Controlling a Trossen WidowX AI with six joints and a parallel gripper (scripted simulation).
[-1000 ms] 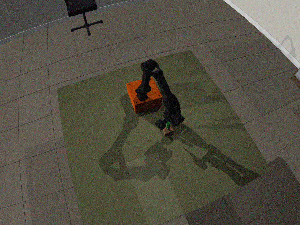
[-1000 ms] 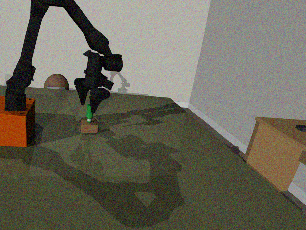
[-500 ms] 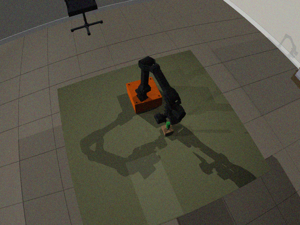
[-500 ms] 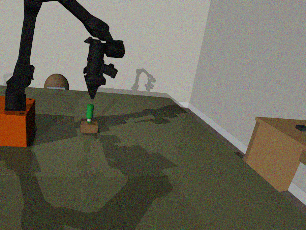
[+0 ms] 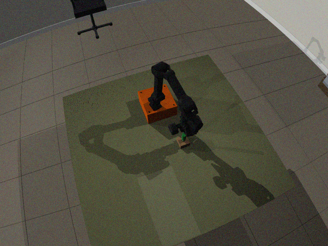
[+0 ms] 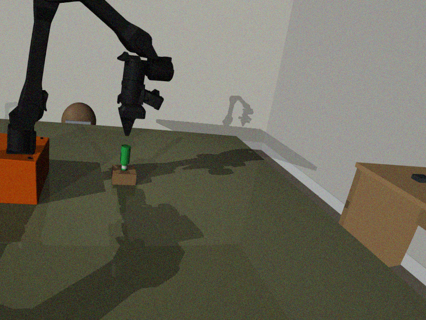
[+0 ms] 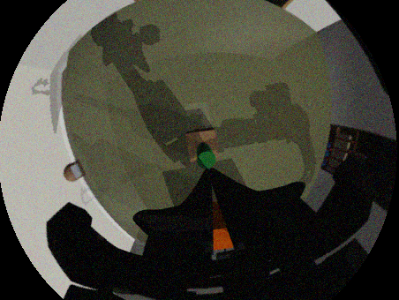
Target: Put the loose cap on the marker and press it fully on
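My gripper tip is 5 cm above the green cap. Also, from my gripper tip: holder block: 12 cm below.
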